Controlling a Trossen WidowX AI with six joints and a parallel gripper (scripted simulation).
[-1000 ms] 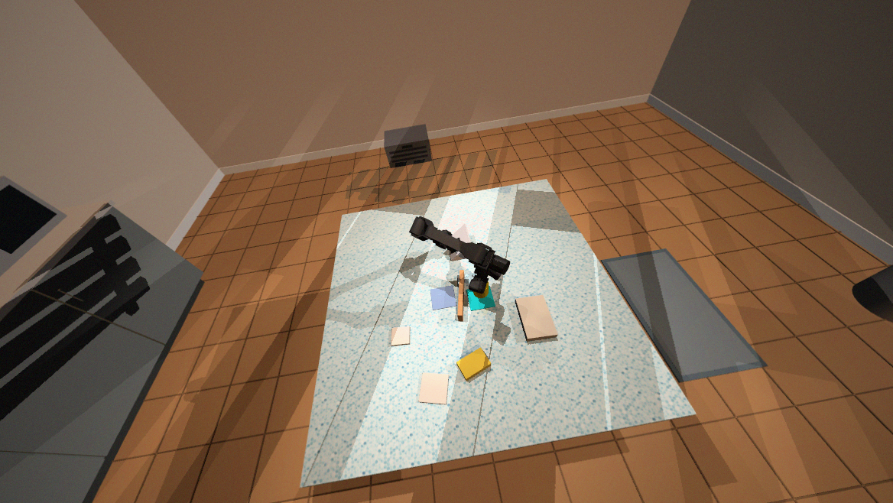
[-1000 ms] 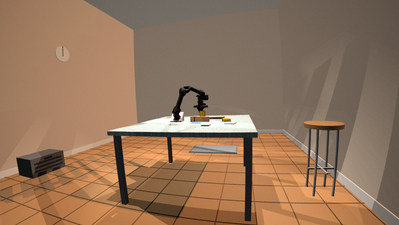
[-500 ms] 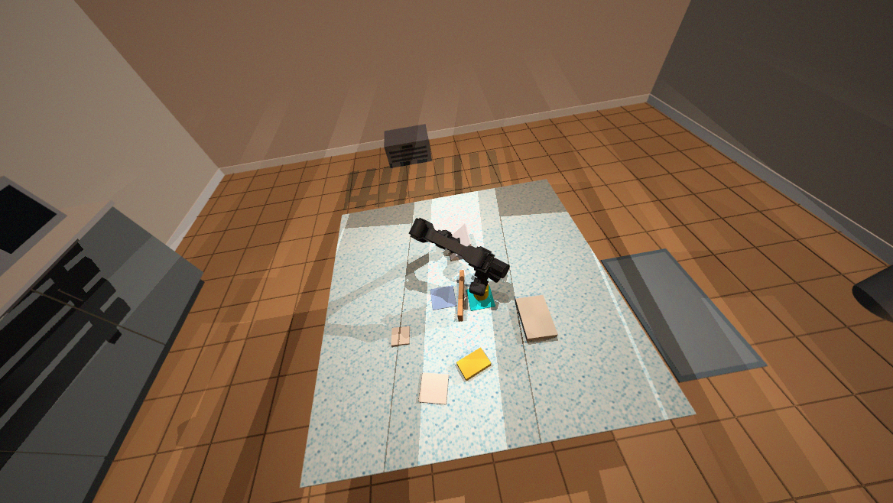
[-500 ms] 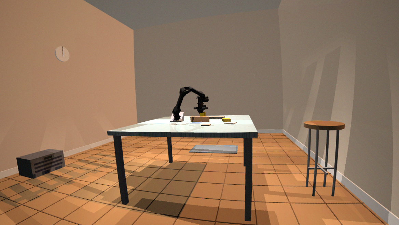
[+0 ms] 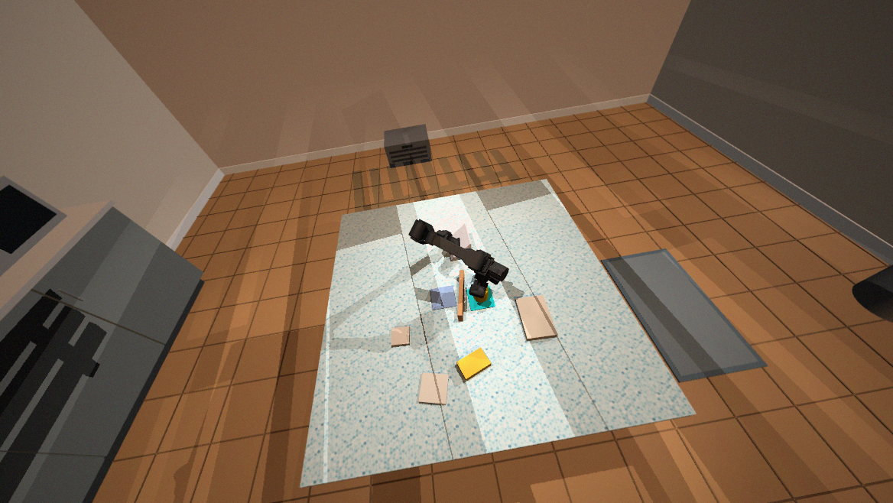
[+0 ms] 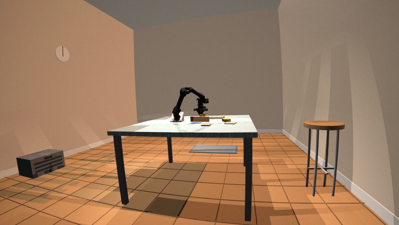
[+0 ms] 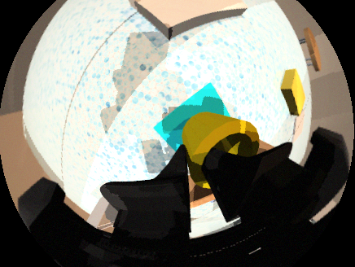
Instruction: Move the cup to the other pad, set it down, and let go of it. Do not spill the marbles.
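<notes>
The cup is 2 cm ahead of my gripper tip and 1 cm to the right of it. The rest, counted from my gripper tip: blue-grey pad 2 cm ahead, 18 cm to the right, 5 cm below; then yellow block 32 cm ahead, 6 cm to the right, 3 cm below; then thin wooden board 2 cm ahead, 10 cm to the right, 2 cm below.
</notes>
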